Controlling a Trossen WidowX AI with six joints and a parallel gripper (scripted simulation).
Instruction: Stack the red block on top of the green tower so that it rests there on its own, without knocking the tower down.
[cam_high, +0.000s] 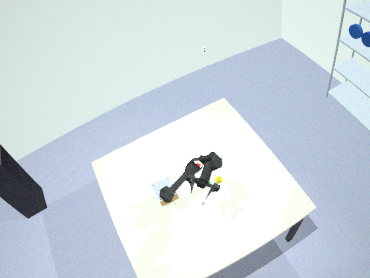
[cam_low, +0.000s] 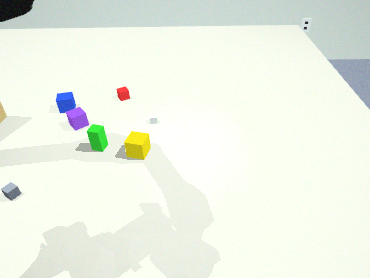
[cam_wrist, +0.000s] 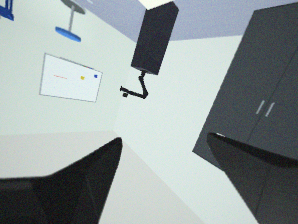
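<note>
Right now my gripper tip is 270 mm short of the yellow block, 250 mm to the right of it and 440 mm above it. Round my gripper tip: purple block 140 mm ahead, 350 mm to the left, 440 mm below; small grey cube 80 mm ahead, 160 mm to the left, 440 mm below; blue block 100 mm ahead, 410 mm to the left, 440 mm below.
</note>
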